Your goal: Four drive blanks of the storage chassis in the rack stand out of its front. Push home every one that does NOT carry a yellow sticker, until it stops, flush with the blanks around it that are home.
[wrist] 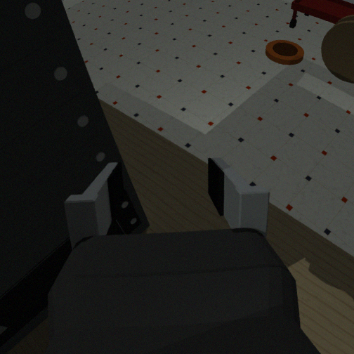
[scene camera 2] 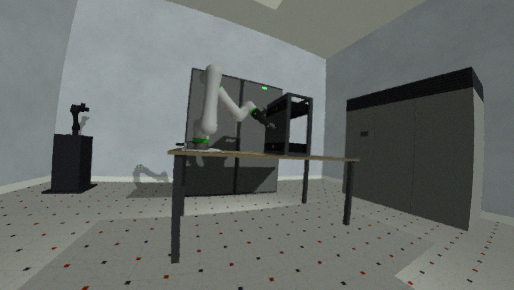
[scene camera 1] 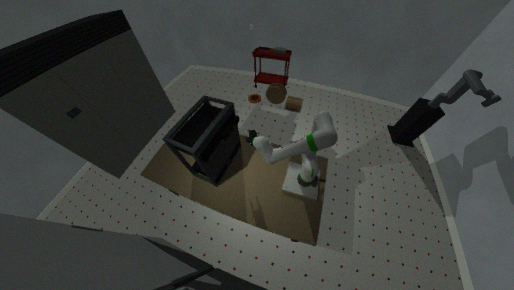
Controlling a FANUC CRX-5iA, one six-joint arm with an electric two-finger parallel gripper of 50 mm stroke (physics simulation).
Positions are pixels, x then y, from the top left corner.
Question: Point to a rack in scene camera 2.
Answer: At 279, 112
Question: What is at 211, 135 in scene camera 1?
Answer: A rack.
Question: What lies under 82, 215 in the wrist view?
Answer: My gripper.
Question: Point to a rack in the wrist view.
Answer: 62, 140
